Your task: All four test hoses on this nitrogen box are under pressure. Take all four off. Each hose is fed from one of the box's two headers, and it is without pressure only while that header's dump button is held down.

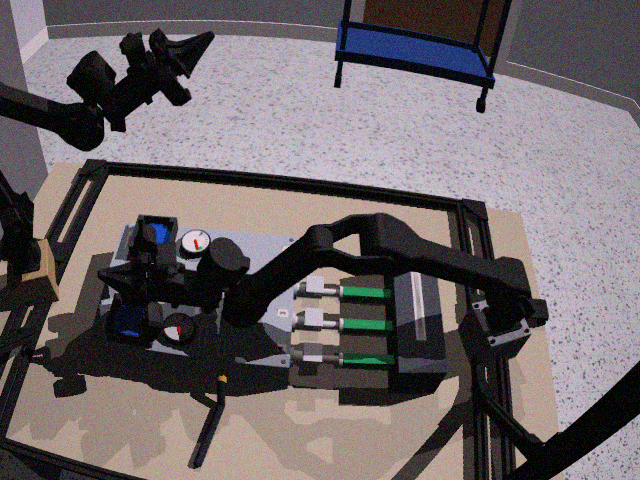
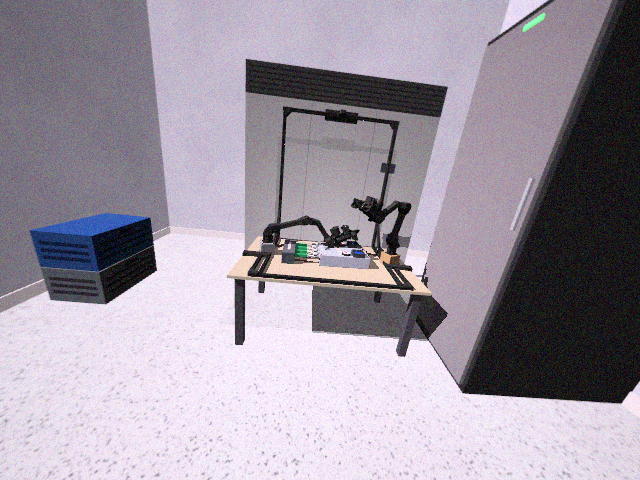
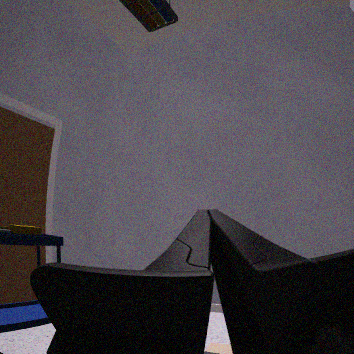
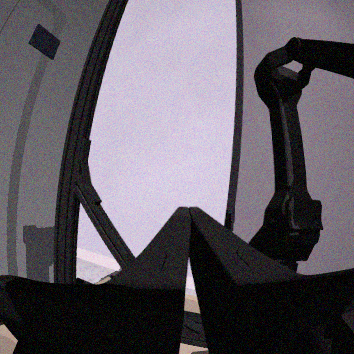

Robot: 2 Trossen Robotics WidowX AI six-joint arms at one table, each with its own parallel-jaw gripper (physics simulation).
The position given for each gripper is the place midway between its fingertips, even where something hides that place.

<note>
The left gripper (image 1: 213,33) is shut, with nothing in its grasp. The right gripper (image 1: 97,273) is shut, holding nothing. Also in view: a grey nitrogen box (image 1: 210,348).
The left gripper is seen too in image 3 (image 3: 206,218). The right gripper is seen too in image 4 (image 4: 186,216).
</note>
